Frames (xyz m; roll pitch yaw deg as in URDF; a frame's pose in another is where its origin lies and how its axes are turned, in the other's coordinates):
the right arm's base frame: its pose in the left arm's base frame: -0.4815 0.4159 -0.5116 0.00 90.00 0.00
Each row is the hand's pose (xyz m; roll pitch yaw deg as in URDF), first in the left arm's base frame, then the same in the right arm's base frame.
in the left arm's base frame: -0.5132 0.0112 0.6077 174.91 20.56 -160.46
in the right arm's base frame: -1.1193 -0.4047 -0.0317 -50.39 61.93 -41.72
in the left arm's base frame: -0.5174 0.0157 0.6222 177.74 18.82 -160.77
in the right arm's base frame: -1.1338 -0.4002 -0.0359 -49.50 63.34 -44.02
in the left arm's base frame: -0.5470 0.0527 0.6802 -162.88 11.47 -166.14
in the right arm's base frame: -1.1918 -0.3632 -0.0655 -34.01 72.08 -49.73
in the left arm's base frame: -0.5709 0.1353 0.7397 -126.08 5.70 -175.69
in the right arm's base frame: -1.2513 -0.2806 -0.0894 16.73 82.86 -36.98
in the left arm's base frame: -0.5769 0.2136 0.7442 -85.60 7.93 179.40
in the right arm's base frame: -1.2558 -0.2023 -0.0954 98.74 82.05 4.30
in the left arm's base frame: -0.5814 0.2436 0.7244 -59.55 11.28 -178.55
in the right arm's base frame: -1.2360 -0.1723 -0.0999 113.08 78.63 -7.23
